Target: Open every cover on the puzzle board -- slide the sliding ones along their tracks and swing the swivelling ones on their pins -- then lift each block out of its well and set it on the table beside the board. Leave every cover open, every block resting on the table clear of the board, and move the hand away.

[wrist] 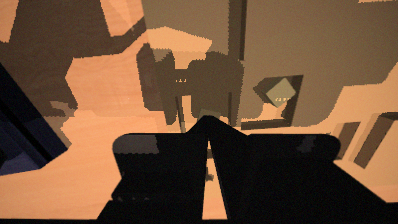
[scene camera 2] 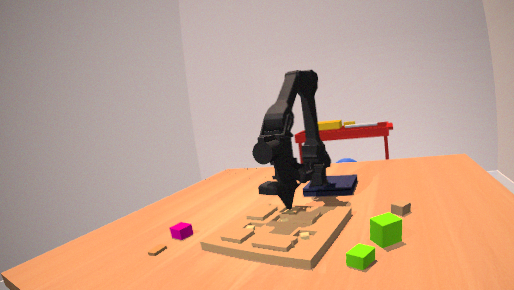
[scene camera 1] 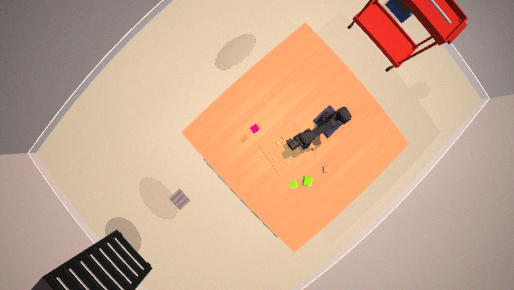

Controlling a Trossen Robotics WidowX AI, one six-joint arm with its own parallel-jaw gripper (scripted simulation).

Path:
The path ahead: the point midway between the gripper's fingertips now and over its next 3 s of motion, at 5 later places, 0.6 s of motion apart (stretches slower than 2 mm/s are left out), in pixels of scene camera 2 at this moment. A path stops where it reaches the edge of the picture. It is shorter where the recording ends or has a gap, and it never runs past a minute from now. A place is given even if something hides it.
The gripper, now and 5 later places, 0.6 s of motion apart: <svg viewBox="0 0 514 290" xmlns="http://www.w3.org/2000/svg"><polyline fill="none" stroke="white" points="289,209 288,208 287,208 288,210 289,208 287,192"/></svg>

